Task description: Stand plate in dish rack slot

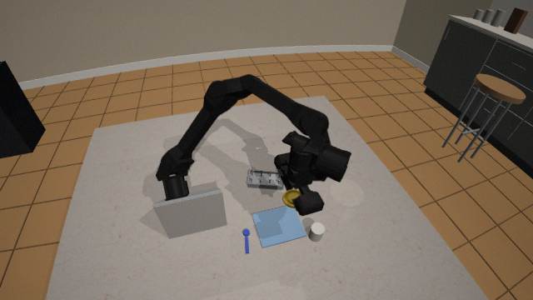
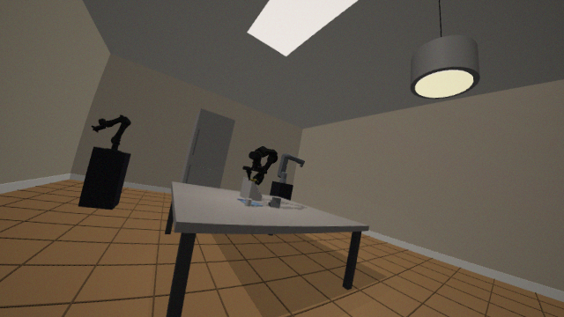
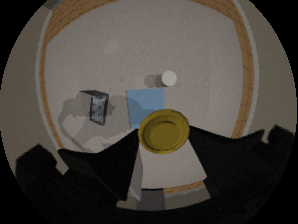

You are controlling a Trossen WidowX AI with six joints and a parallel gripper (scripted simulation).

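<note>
Right now the grey dish rack is 23 cm to the left of my gripper tip and 15 cm below it. Round my gripper tip: yellow plate 1 cm above; white cup 8 cm ahead, 4 cm to the right, 15 cm below; blue mat 2 cm behind, 3 cm to the left, 17 cm below.
</note>
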